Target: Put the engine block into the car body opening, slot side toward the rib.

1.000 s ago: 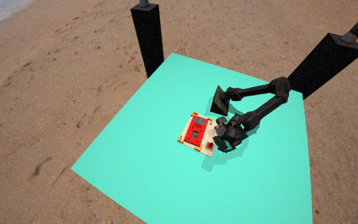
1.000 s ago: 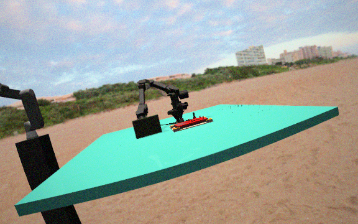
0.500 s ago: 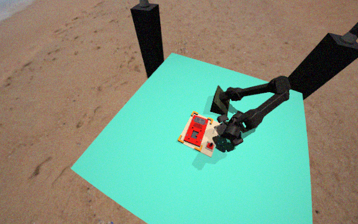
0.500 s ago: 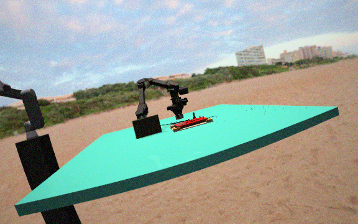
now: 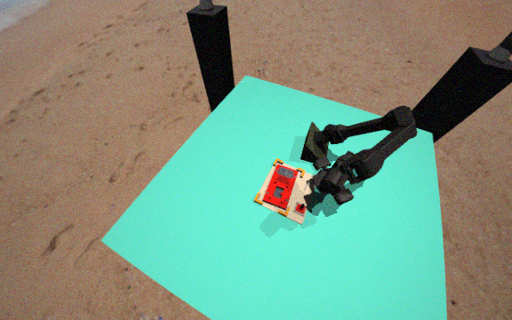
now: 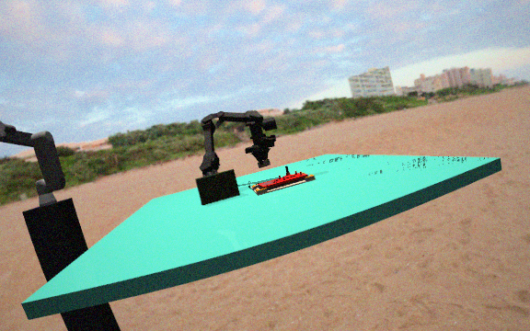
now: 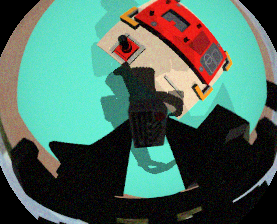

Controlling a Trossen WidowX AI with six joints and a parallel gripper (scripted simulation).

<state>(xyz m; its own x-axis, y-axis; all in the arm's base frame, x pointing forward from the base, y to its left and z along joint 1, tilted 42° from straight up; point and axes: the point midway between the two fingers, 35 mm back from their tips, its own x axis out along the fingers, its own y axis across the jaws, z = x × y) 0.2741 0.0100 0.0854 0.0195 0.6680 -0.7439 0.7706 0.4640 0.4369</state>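
Right now the dark peg is 90 mm ahead of my gripper tip, 60 mm to the right of it and 60 mm below it. Round my gripper tip: engine block right at my gripper tip.
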